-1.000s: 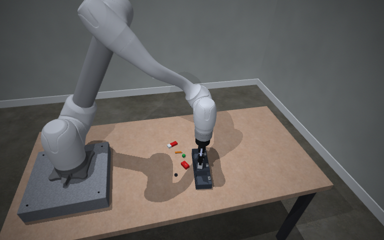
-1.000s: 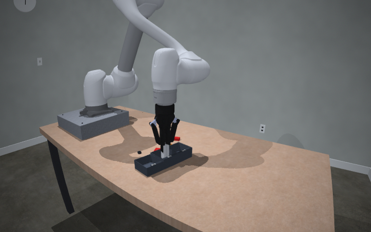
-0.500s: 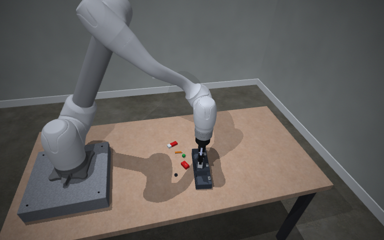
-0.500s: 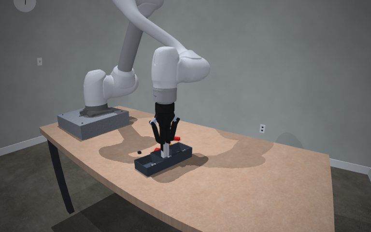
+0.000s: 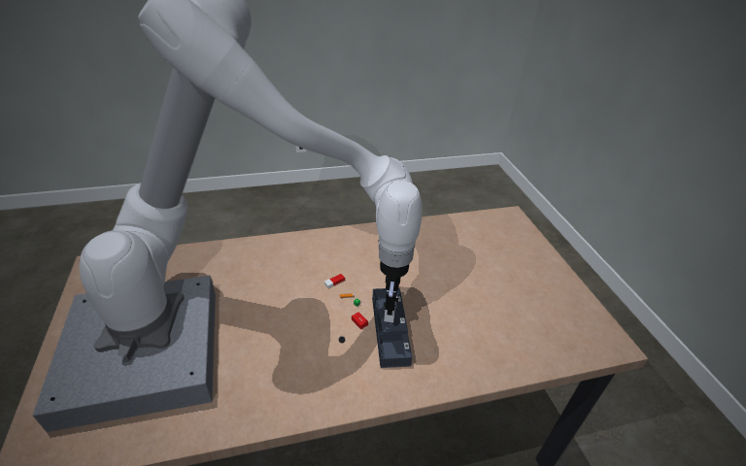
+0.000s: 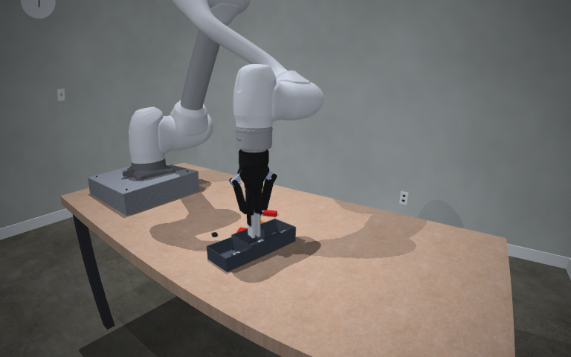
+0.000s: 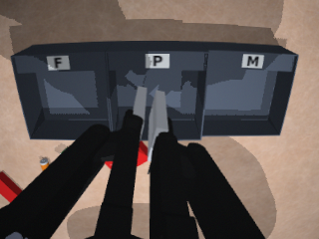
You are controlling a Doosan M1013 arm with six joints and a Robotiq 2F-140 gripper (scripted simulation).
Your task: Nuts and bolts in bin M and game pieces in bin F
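Right now my hand is 10 mm short of the dark three-compartment bin, 10 mm to the left of it and 50 mm above it. Round my hand: black nut: 140 mm behind, 40 mm to the right, 70 mm below; red block: 90 mm behind, 30 mm to the left, 70 mm below; green die: 90 mm behind, 100 mm to the left, 70 mm below.
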